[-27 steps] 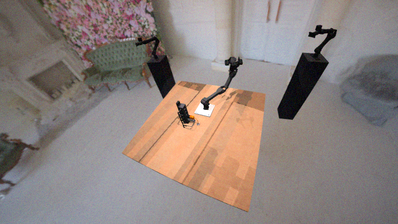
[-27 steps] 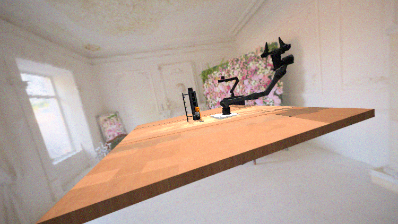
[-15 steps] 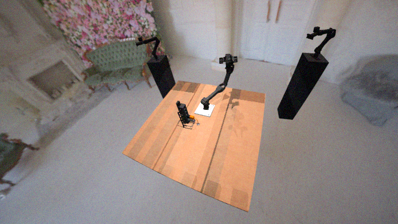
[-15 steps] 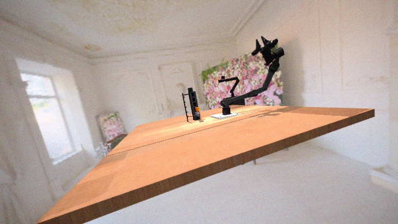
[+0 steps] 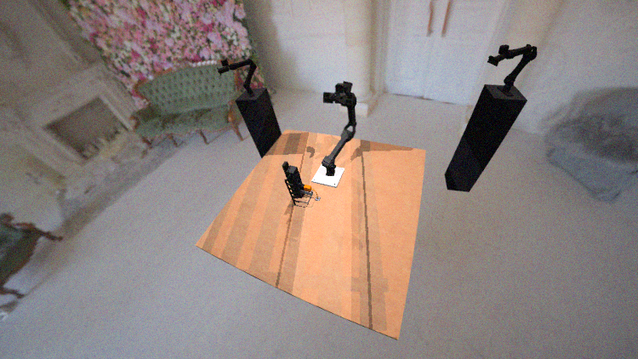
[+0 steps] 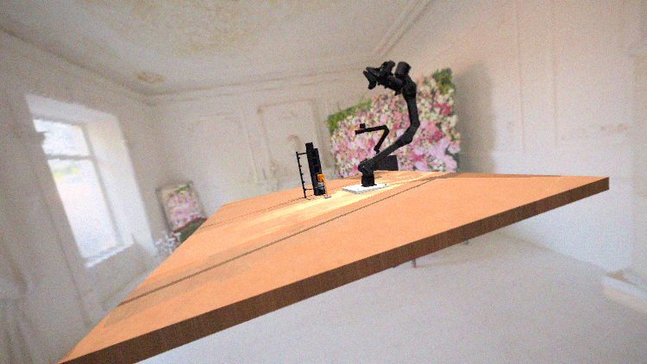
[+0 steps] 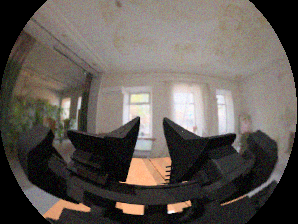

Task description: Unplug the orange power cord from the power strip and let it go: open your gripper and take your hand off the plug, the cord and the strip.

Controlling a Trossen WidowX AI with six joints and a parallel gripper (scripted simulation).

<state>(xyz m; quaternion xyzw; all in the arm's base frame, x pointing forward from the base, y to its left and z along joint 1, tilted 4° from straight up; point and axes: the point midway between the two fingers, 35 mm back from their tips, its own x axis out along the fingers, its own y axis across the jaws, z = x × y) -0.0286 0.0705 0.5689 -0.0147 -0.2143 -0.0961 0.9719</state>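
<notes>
Right now the orange plug is 27 cm ahead of my gripper tip, 18 cm to the right of it and 48 cm below it.
</notes>
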